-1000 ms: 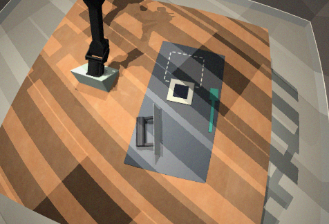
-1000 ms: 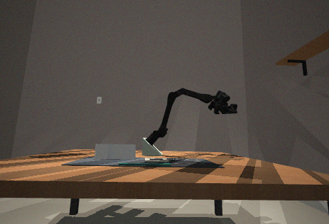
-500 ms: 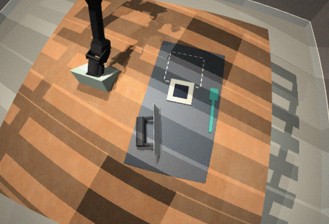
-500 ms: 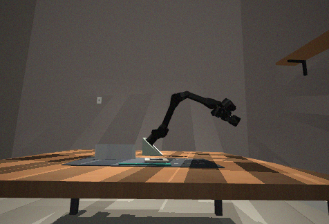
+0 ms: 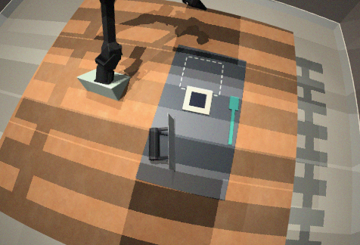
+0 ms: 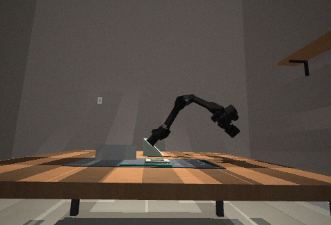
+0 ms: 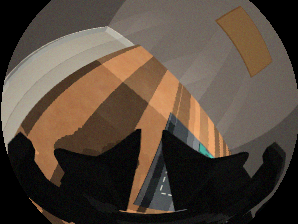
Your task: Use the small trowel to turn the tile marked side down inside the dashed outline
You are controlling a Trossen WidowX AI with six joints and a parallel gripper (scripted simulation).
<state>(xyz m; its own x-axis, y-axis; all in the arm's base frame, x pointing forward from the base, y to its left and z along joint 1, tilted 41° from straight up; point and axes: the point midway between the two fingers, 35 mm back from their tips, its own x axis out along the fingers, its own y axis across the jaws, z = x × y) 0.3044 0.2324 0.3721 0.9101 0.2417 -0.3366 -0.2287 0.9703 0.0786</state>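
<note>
The tile is 390 mm to the right of my gripper tip, 150 mm below it and 40 mm ahead of it. Also, from my gripper tip: grey mat 440 mm to the right, 180 mm below, 50 mm ahead; then teal trowel 420 mm to the right, 190 mm ahead, 150 mm below.
</note>
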